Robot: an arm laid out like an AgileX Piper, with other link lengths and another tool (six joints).
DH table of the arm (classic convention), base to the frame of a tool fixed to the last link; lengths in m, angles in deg. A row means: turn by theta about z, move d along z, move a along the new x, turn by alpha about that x. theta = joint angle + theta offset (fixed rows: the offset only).
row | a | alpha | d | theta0
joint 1 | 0 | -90 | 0.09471 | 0
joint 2 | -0.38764 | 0 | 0 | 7.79
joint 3 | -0.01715 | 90 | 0 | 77.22
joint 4 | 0 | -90 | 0.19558 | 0
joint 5 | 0 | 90 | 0 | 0
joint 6 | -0.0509 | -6.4 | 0.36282 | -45.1
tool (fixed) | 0 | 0 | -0.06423 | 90
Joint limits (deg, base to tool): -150..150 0..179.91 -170..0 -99.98..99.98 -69.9..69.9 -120..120
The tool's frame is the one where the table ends.
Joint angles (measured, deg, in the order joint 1, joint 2, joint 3, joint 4, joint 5, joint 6), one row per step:
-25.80 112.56 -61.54 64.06 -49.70 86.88
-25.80 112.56 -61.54 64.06 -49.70 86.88
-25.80 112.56 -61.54 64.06 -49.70 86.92
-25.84 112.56 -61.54 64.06 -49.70 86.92
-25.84 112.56 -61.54 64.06 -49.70 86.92
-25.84 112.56 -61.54 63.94 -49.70 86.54
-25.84 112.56 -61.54 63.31 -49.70 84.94
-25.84 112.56 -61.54 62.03 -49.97 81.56
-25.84 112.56 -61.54 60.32 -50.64 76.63
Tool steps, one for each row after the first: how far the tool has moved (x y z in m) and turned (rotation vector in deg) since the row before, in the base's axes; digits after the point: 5 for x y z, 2 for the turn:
0.00000 0.00000 0.00000 0.00 0.00 0.00
0.00000 0.00001 -0.00003 0.01 -0.04 -0.01
-0.00031 -0.00025 0.00000 0.00 0.00 -0.04
0.00000 0.00000 0.00000 0.00 0.00 0.00
0.00042 -0.00009 0.00068 -0.20 0.38 0.18
0.00223 -0.00037 0.00324 -0.91 1.66 0.82
0.00393 -0.00095 0.00778 -2.14 3.45 1.50
0.00484 -0.00119 0.01200 -3.29 4.93 1.82

